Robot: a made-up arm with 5 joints.
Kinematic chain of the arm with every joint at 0, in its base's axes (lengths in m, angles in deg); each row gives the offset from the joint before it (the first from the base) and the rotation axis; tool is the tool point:
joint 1: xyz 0 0 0.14 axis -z
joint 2: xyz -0.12 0 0.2 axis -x
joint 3: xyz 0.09 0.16 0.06 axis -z
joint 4: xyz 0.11 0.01 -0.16 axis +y
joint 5: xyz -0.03 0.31 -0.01 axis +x
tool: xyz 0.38 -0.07 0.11
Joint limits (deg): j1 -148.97..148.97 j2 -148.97..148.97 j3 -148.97..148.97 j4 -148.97..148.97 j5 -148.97..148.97
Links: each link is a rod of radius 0.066 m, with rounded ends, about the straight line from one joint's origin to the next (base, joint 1, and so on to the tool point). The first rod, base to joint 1, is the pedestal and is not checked.
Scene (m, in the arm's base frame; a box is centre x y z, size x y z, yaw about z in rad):
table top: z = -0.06
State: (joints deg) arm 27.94 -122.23 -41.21 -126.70 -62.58
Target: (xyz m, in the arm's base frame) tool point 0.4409 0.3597 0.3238
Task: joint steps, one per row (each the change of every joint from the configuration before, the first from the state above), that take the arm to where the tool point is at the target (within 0.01 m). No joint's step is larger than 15 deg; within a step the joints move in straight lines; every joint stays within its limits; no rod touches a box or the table.
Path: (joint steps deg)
1: 6.59 13.52 3.45 -2.47 2.00
2: 6.59 13.53 3.44 -2.48 1.99
3: 6.59 13.52 3.45 -2.47 2.00
4: 6.58 13.53 3.44 -2.48 2.00
5: 6.59 13.52 3.45 -2.47 2.00
6: 6.59 13.53 3.44 -2.48 1.99
7: 6.59 13.52 3.45 -2.47 2.00
8: 6.59 13.53 3.44 -2.48 2.00
9: 6.59 13.52 3.45 -2.47 1.99

